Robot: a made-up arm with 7 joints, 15 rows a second.
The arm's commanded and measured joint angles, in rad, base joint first. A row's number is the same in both.
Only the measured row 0 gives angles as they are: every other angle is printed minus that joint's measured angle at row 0.
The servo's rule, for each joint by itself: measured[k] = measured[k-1] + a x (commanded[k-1-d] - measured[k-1]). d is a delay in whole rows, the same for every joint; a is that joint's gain. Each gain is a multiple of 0.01, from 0.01 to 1. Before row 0 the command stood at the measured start. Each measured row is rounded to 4 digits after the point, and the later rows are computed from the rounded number. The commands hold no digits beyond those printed.
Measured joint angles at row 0: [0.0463, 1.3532, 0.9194, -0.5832, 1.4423, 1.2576, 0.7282]
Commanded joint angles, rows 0 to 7: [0.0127, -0.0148, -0.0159, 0.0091, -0.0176, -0.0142, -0.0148]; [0.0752, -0.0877, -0.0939, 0.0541, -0.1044, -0.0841, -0.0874]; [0.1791, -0.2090, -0.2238, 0.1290, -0.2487, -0.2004, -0.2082]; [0.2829, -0.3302, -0.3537, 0.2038, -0.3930, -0.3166, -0.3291]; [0.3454, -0.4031, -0.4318, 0.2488, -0.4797, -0.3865, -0.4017]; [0.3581, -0.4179, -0.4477, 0.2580, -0.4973, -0.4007, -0.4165]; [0.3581, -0.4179, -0.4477, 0.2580, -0.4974, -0.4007, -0.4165]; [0.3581, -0.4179, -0.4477, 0.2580, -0.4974, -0.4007, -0.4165]
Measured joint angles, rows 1 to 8: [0.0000, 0.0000, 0.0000, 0.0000, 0.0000, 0.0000, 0.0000]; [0.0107, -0.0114, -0.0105, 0.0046, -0.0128, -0.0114, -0.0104]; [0.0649, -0.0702, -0.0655, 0.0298, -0.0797, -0.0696, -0.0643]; [0.1608, -0.1771, -0.1700, 0.0804, -0.2031, -0.1742, -0.1650]; [0.2634, -0.2950, -0.2912, 0.1433, -0.3417, -0.2881, -0.2799]; [0.3323, -0.3782, -0.3840, 0.1971, -0.4424, -0.3668, -0.3652]; [0.3540, -0.4088, -0.4260, 0.2282, -0.4825, -0.3939, -0.4011]; [0.3574, -0.4158, -0.4403, 0.2434, -0.4934, -0.3993, -0.4119]
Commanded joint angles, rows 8 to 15: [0.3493, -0.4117, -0.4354, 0.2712, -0.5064, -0.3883, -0.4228]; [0.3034, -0.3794, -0.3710, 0.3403, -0.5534, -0.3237, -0.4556]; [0.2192, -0.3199, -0.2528, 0.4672, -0.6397, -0.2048, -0.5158]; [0.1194, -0.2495, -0.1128, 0.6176, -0.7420, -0.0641, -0.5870]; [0.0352, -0.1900, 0.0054, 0.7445, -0.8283, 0.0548, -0.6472]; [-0.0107, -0.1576, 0.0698, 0.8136, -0.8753, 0.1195, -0.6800]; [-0.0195, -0.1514, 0.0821, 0.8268, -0.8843, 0.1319, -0.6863]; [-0.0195, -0.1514, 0.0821, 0.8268, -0.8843, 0.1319, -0.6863]
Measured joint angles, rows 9 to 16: [0.3580, -0.4174, -0.4452, 0.2508, -0.4963, -0.4004, -0.4151]; [0.3507, -0.4130, -0.4387, 0.2612, -0.5037, -0.3907, -0.4205]; [0.3110, -0.3871, -0.3940, 0.3015, -0.5400, -0.3371, -0.4451]; [0.2339, -0.3354, -0.3008, 0.3860, -0.6128, -0.2313, -0.4946]; [0.1377, -0.2693, -0.1767, 0.5041, -0.7071, -0.0975, -0.5593]; [0.0516, -0.2082, -0.0565, 0.6267, -0.7956, 0.0243, -0.6208]; [-0.0007, -0.1692, 0.0269, 0.7220, -0.8538, 0.1005, -0.6622]; [-0.0165, -0.1555, 0.0633, 0.7754, -0.8761, 0.1256, -0.6791]
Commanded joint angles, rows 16 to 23: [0.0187, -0.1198, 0.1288, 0.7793, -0.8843, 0.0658, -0.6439]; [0.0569, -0.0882, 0.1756, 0.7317, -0.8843, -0.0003, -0.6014]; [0.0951, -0.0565, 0.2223, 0.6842, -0.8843, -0.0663, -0.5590]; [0.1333, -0.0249, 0.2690, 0.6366, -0.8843, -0.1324, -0.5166]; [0.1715, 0.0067, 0.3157, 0.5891, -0.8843, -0.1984, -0.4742]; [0.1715, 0.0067, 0.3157, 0.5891, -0.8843, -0.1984, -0.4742]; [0.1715, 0.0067, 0.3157, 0.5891, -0.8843, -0.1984, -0.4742]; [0.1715, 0.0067, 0.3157, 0.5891, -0.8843, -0.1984, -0.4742]
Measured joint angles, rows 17 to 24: [-0.0190, -0.1523, 0.0757, 0.8016, -0.8821, 0.1306, -0.6841]; [0.0127, -0.1273, 0.1107, 0.7902, -0.8837, 0.0788, -0.6560]; [0.0498, -0.0972, 0.1535, 0.7604, -0.8841, 0.0155, -0.6178]; [0.0879, -0.0659, 0.1989, 0.7215, -0.8842, -0.0499, -0.5766]; [0.1260, -0.0343, 0.2452, 0.6782, -0.8843, -0.1159, -0.5346]; [0.1642, -0.0027, 0.2917, 0.6328, -0.8843, -0.1819, -0.4923]; [0.1703, 0.0045, 0.3075, 0.6105, -0.8843, -0.1951, -0.4796]; [0.1713, 0.0062, 0.3129, 0.5996, -0.8843, -0.1977, -0.4758]
